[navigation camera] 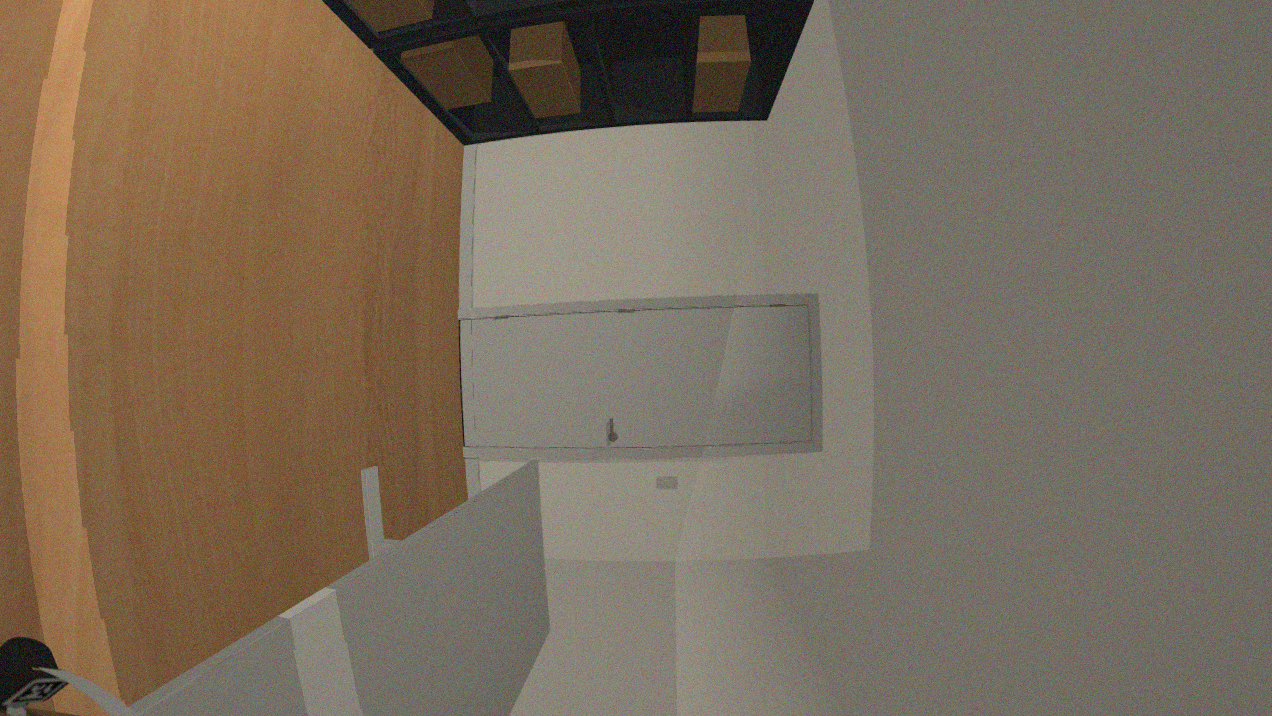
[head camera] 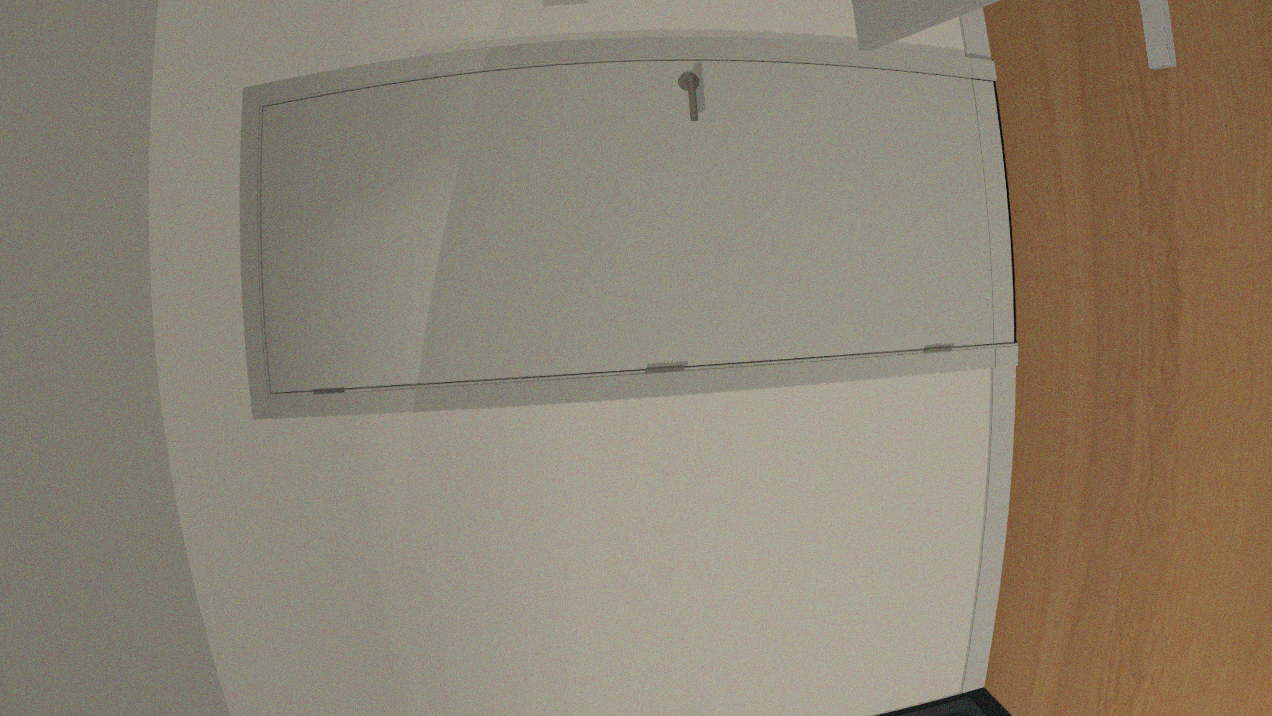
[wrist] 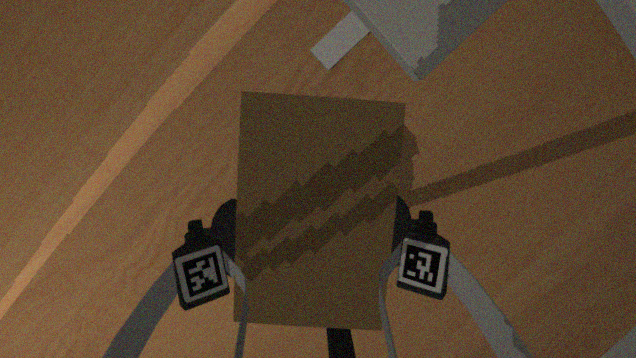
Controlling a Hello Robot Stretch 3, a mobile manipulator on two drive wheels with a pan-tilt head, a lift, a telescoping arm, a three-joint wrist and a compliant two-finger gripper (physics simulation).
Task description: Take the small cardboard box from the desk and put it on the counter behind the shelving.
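Frame: origin at the robot's base, x up, y right, z ahead, level; millimetres.
Where they show: gripper, fingertip midpoint: (wrist: 310, 222).
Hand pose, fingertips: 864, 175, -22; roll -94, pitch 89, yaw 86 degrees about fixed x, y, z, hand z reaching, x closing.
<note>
After its pixels a point has its place, as x, y, z.
The small cardboard box (wrist: 320, 150) @(917, 220, -26) is a plain brown block in the middle of the wrist view. My gripper (wrist: 310, 222) @(864, 175, -22) is shut on it, with one dark fingertip pressed against each side. Wood floor shows below the box. At the lower left corner of the navigation view, part of one finger with its tag shows. The dark shelving (navigation camera: 772, 80) @(1874, 381, 2518) (head camera: 956, 707) @(121, 597, 2692) holds several brown boxes at the top of the navigation view, and a corner of it shows at the bottom of the head view. I cannot make out the counter behind the shelving.
A grey door (head camera: 569, 231) @(1229, 1670, 1639) (navigation camera: 551, 373) @(582, 1671, 1638) is set in the pale wall (head camera: 667, 533) @(1034, 1157, 2191) (navigation camera: 640, 213) @(1119, 1052, 2298). A large light grey panel (navigation camera: 445, 578) (wrist: 400, 30) stands on the wood floor (head camera: 1139, 355) @(0, 985, 1373) (navigation camera: 222, 311) @(1, 466, 786), with a pale strip (navigation camera: 372, 506) (wrist: 340, 40) beside it.
</note>
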